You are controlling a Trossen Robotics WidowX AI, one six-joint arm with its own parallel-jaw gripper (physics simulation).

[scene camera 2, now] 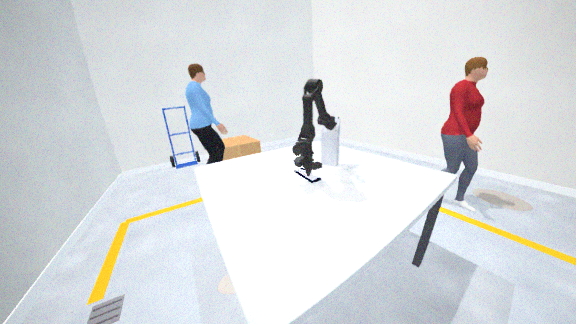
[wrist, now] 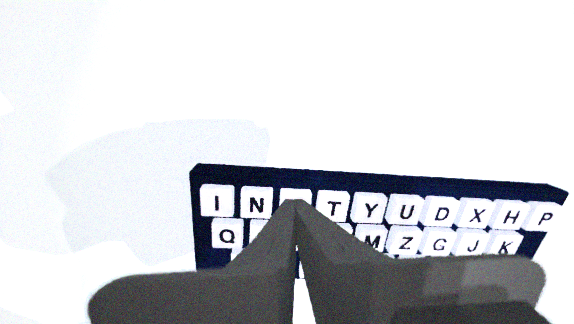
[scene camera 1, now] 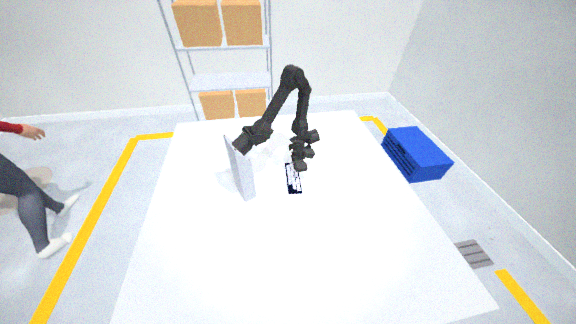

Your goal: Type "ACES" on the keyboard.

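Pixels of known places: gripper, between the fingertips: [scene camera 2: 308, 176] [wrist: 293, 207]; arm's base, origin of its link: [scene camera 2: 330, 124] [scene camera 1: 237, 148].
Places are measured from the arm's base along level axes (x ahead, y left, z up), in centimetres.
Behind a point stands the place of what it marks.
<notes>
The dark blue keyboard [scene camera 1: 294, 191] @(x 23.7, y 5.0, z -27.2 cm) [scene camera 2: 314, 180] @(x 18.9, y 24.3, z -27.2 cm) [wrist: 375, 181] @(x 23.8, y 16.1, z -27.2 cm) with white keys lies flat on the white table [scene camera 1: 310, 260] @(x 36.9, y -25.0, z -28.3 cm) [scene camera 2: 280, 230] @(x 42.5, y 60.1, z -28.3 cm). My gripper [wrist: 293, 207] @(x 21.3, y 19.8, z -26.1 cm) is shut and empty, pointing down at the keyboard's top row. In the wrist view its tips overlap the lower part of the A key [wrist: 296, 193] @(x 21.8, y 19.8, z -26.7 cm), between the N key [wrist: 257, 204] @(x 20.5, y 21.4, z -26.7 cm) and the T key [wrist: 333, 207] @(x 21.8, y 17.7, z -26.7 cm); the A's letter is hidden. I cannot tell whether the tips touch or press it. The fingers hide much of the two lower rows; the C, E and S keys do not show.
A white upright panel [scene camera 1: 241, 172] @(x 2.9, y -5.7, z -7.4 cm) [scene camera 2: 330, 147] @(x 1.1, y 2.6, z -14.9 cm) stands on the table beside the arm and keyboard. A blue crate [scene camera 1: 420, 152] is on the floor beyond the table. A person in red [scene camera 2: 464, 110] and one in light blue [scene camera 2: 200, 107] stand away from the table.
</notes>
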